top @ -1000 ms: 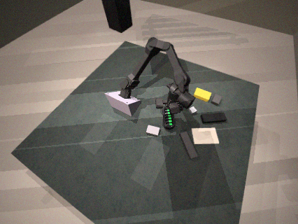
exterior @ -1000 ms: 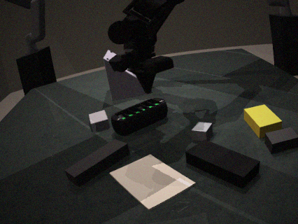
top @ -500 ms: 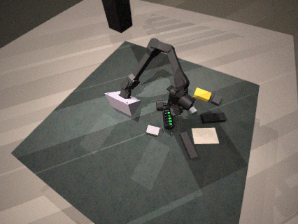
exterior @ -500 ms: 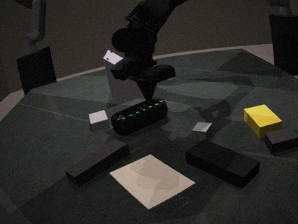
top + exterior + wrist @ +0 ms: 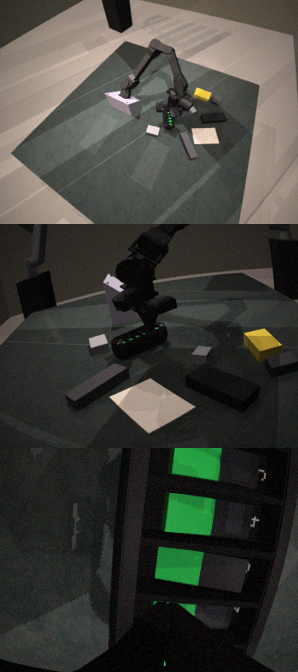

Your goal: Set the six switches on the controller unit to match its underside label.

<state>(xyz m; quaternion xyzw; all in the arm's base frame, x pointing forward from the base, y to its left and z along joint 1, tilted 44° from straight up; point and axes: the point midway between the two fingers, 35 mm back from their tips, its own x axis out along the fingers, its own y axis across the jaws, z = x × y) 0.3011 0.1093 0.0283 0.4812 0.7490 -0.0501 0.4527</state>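
Now: the grey cube 11 cm ahead of my gripper tip, 13 cm to the left of it and 3 cm below it. From my gripper tip the other things lie so: cream plate: 26 cm ahead, 1 cm to the left, 4 cm below; yellow block: 11 cm ahead, 29 cm to the left, 3 cm below.
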